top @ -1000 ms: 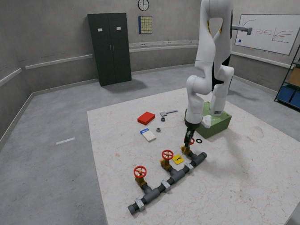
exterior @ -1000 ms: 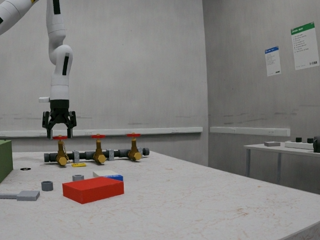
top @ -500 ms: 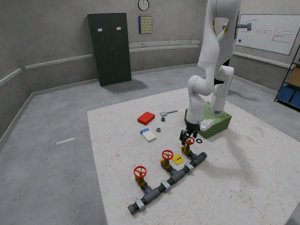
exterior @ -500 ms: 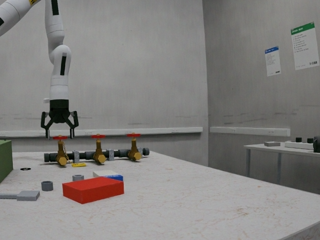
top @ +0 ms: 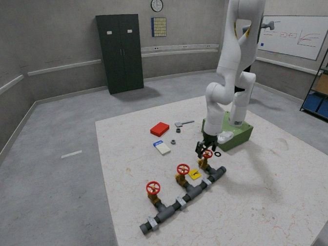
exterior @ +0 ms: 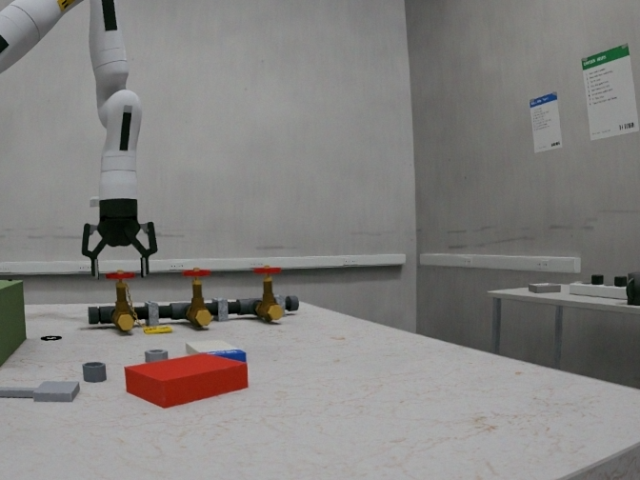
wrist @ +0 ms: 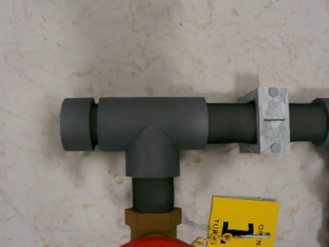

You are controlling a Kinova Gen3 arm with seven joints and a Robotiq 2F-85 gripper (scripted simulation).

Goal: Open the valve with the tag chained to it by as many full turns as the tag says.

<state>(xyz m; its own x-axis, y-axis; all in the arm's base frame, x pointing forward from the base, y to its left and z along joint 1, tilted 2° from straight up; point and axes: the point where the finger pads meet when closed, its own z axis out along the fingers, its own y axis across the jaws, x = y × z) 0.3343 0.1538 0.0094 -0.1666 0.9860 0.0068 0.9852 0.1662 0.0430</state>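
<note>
Now: hand 110 mm above the yellow tag, 80 mm short of it and 20 mm to the right of it. Also, from my hand: red block: 410 mm to the right, 100 mm ahead, 90 mm below; white-and-blue box: 230 mm to the right, 150 mm ahead, 100 mm below; grey flat tool: 420 mm to the right, 100 mm below, 90 mm behind.
</note>
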